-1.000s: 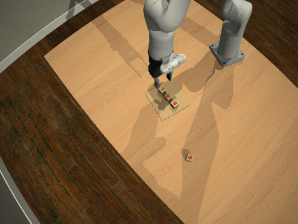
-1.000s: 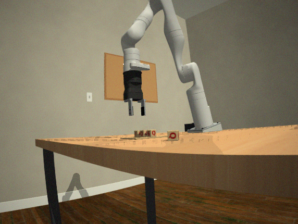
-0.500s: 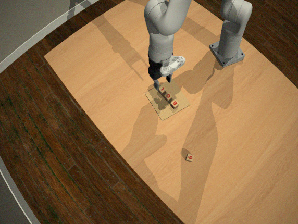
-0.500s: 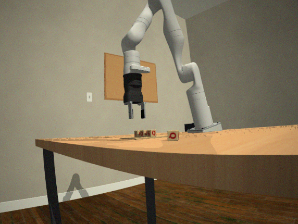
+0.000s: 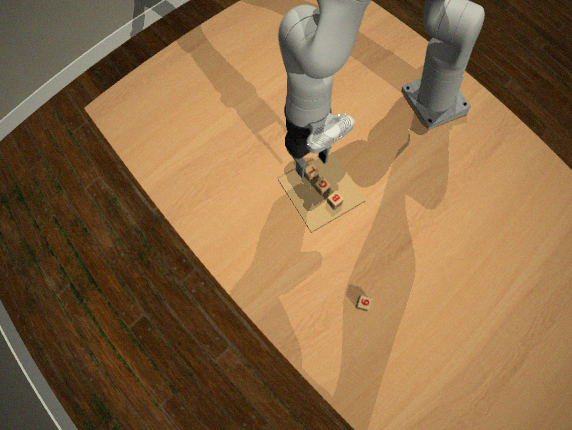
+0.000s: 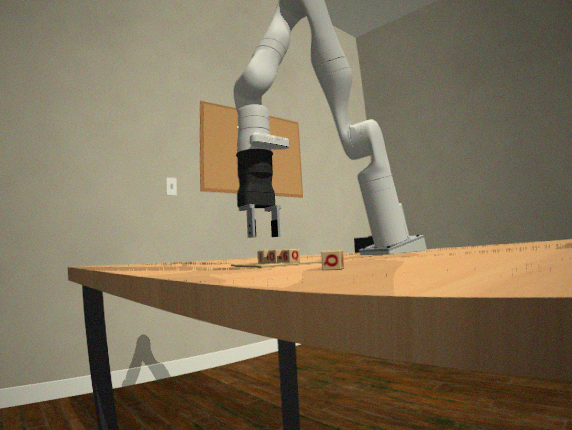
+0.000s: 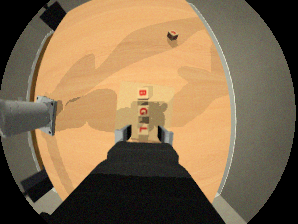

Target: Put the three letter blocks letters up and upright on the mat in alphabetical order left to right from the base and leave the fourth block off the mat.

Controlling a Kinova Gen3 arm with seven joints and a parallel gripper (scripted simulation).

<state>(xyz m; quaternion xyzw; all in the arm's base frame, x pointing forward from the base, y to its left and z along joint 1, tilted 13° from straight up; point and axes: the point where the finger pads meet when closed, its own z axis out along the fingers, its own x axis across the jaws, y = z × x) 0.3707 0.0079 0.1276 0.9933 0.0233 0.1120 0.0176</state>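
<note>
My gripper is now 4 cm to the right of the tan mat and 7 cm above it. The rest, counted from my hand: block marked B: 1 cm behind, 8 cm to the left, 6 cm below.
</note>
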